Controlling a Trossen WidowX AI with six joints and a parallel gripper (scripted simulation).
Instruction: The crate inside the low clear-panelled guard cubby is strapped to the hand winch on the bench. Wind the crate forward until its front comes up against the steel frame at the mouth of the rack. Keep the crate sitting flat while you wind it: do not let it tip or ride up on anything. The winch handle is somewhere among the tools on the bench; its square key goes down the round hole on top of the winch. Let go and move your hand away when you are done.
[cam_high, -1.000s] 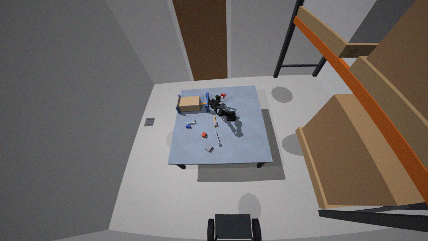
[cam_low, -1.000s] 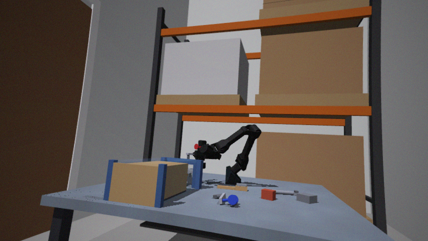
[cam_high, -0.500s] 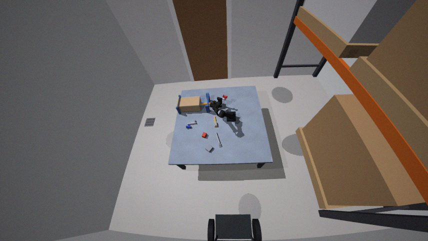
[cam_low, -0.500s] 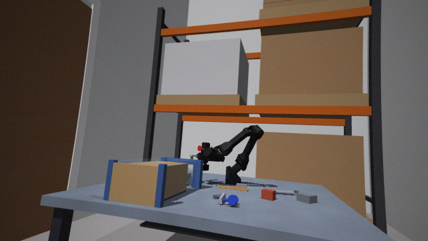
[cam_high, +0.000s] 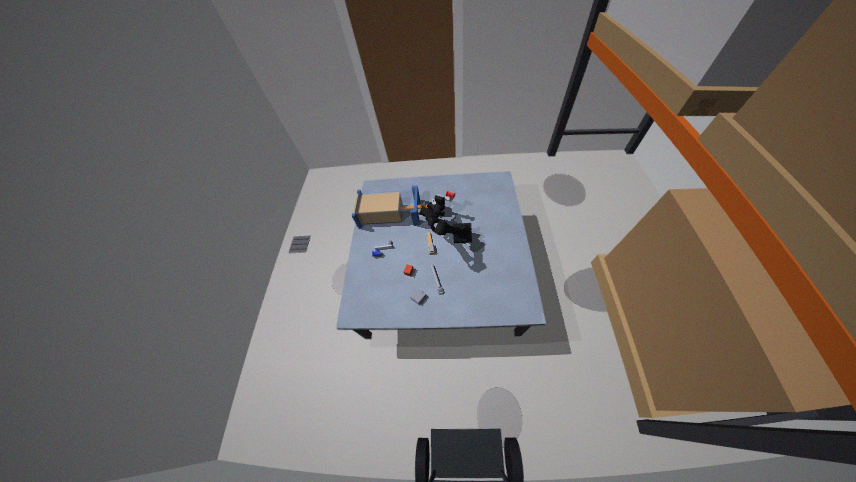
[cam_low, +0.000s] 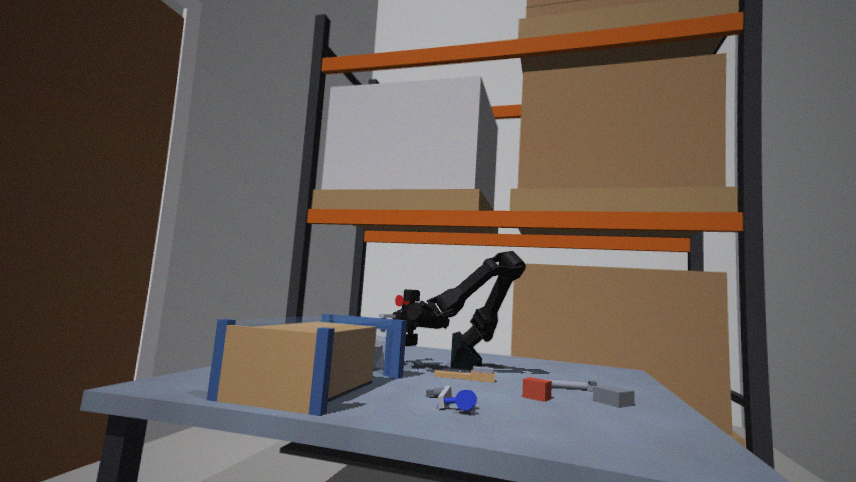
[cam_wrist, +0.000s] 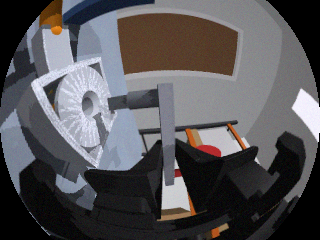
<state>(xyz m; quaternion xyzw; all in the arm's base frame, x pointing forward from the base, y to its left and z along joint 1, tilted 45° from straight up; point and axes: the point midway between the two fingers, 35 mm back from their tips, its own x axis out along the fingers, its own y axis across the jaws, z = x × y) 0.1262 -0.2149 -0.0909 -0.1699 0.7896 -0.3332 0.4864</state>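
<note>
My gripper tip is now 40 mm below the red knob, 40 mm past it and 30 mm to the right of it. Round my gripper tip: blue frame 210 mm ahead, 60 mm below, 20 mm to the right; then winch handle 10 mm to the left, 10 mm behind, 10 mm above; then grey winch 130 mm below, 30 mm ahead, 20 mm to the right.
</note>
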